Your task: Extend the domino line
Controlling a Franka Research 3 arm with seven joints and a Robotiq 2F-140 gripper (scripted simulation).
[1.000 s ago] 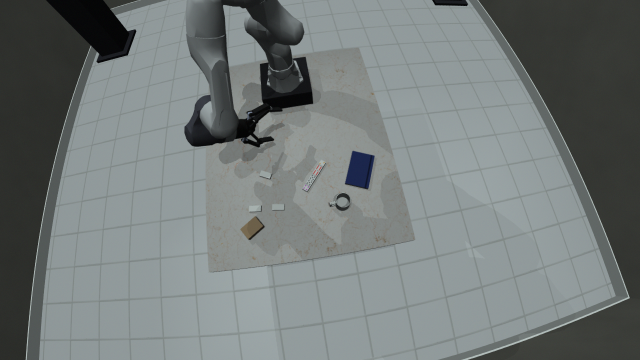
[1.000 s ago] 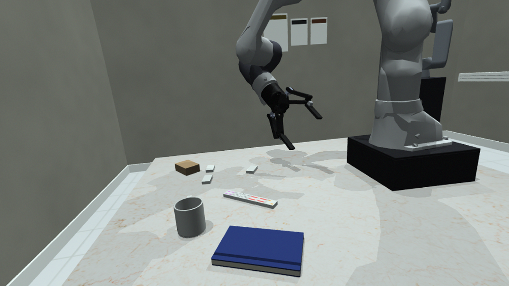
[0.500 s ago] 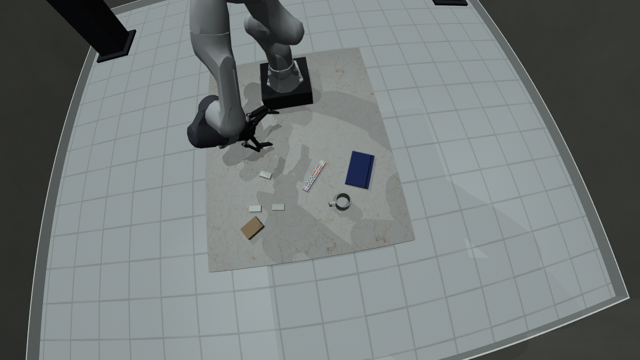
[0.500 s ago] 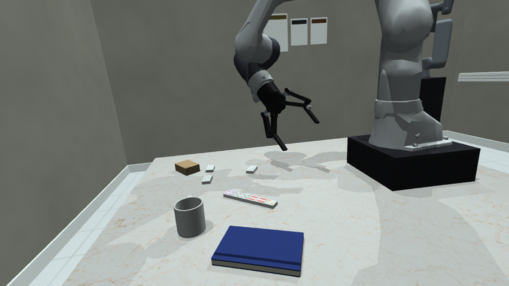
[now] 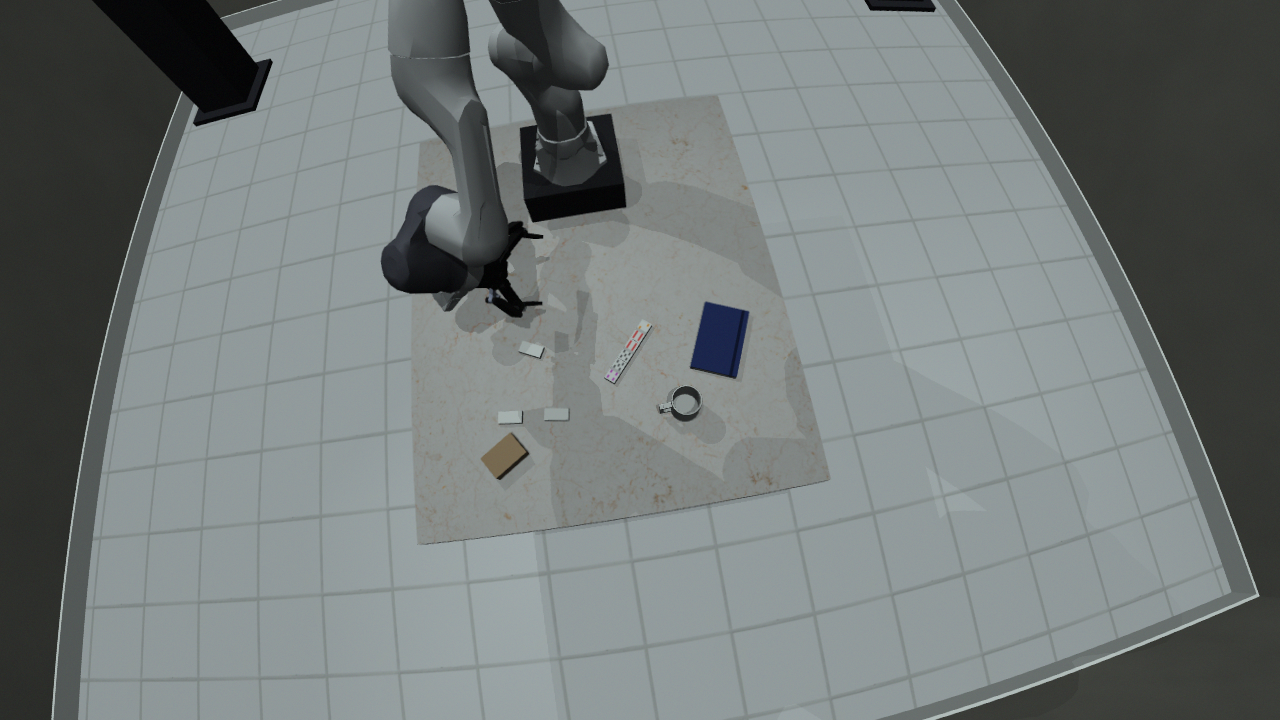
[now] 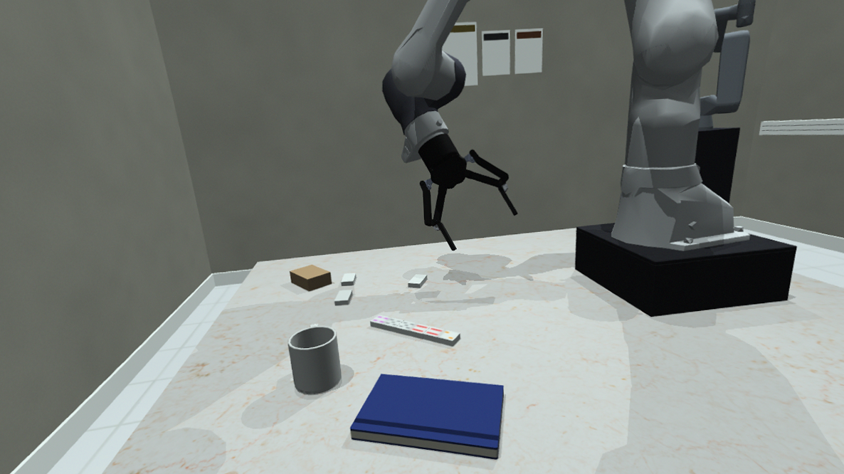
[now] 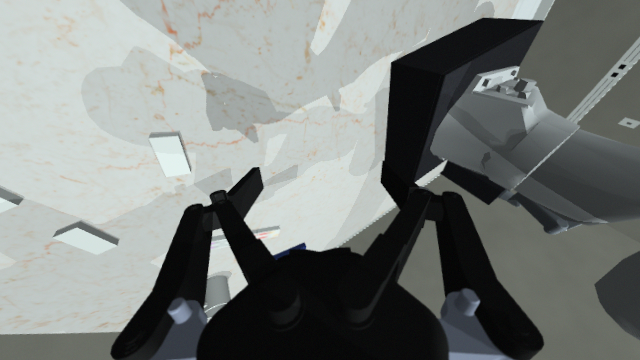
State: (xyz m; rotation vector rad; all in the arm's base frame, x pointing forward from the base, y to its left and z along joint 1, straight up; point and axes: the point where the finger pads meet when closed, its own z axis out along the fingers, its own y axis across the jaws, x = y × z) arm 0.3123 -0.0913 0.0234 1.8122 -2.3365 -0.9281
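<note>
My gripper is now 14 cm short of the white domino, 4 cm to the left of it and 12 cm above it. From my hand the other things lie so: grey mug (32 cm ahead, 29 cm to the left, 9 cm below); then blue book (17 cm ahead, 40 cm to the left, 12 cm below); then brown block (39 cm ahead, 11 cm to the right, 11 cm below).
</note>
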